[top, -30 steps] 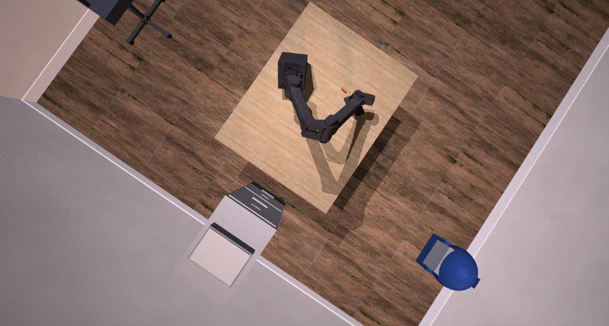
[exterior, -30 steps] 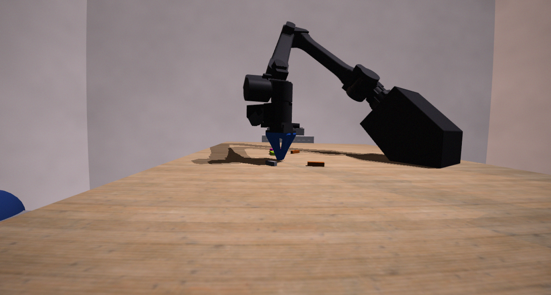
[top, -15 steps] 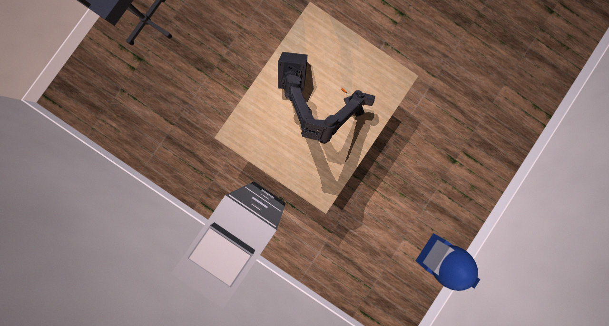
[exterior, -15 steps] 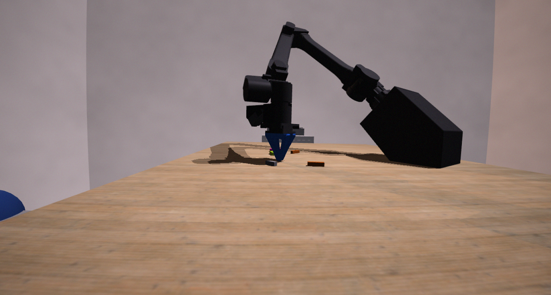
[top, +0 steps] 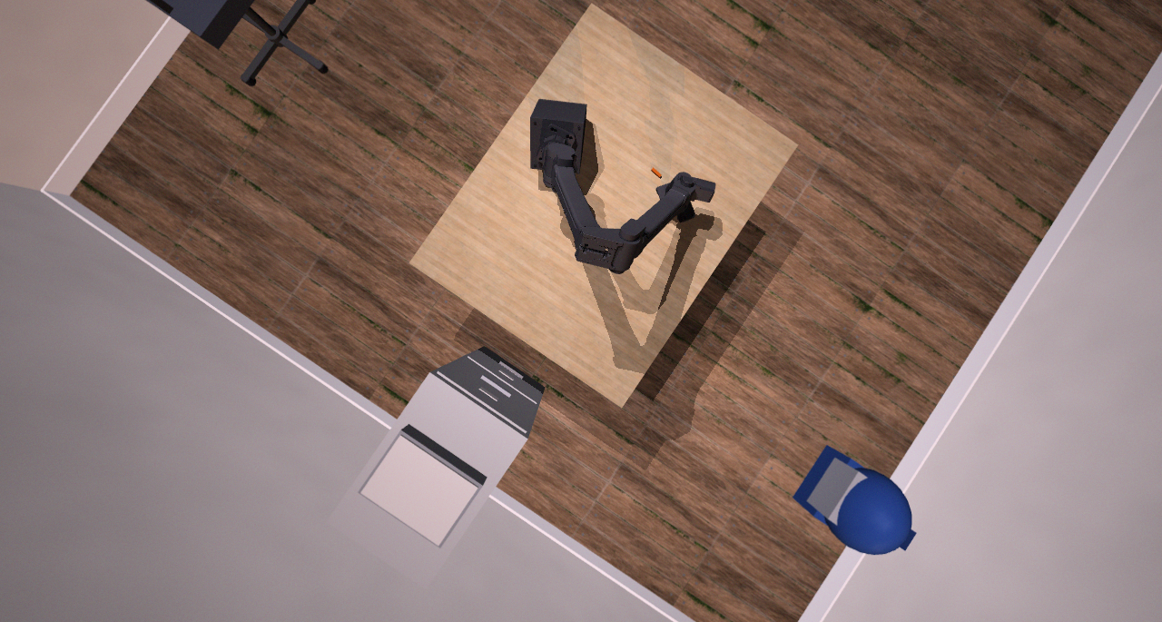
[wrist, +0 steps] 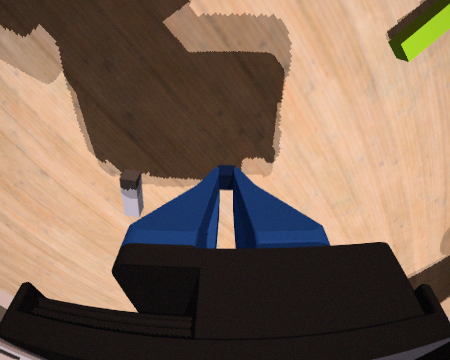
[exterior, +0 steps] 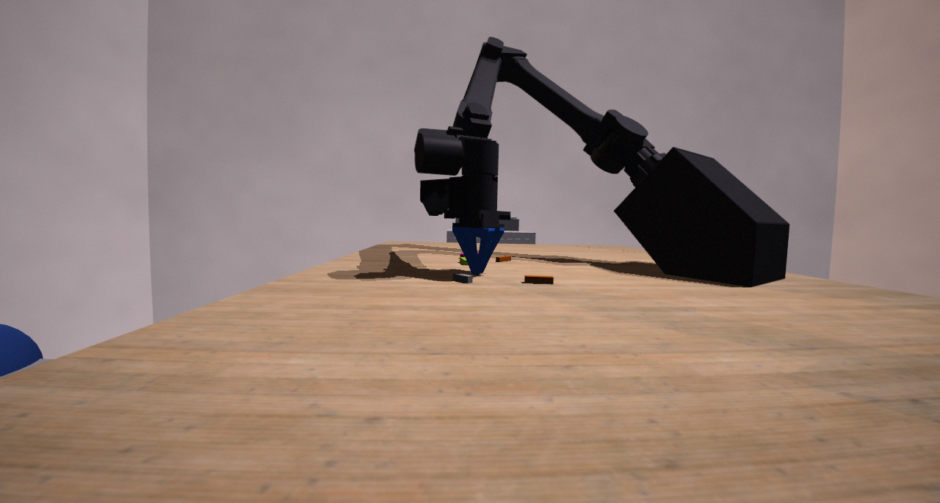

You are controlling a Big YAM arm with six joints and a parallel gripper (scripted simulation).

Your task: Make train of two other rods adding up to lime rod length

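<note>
My gripper is now right at the blue rod. Round my hand: grey rod (5 cm to the left, 4 cm ahead, 1 cm below); lime rod (13 cm to the right, 2 cm behind, 1 cm below).
</note>
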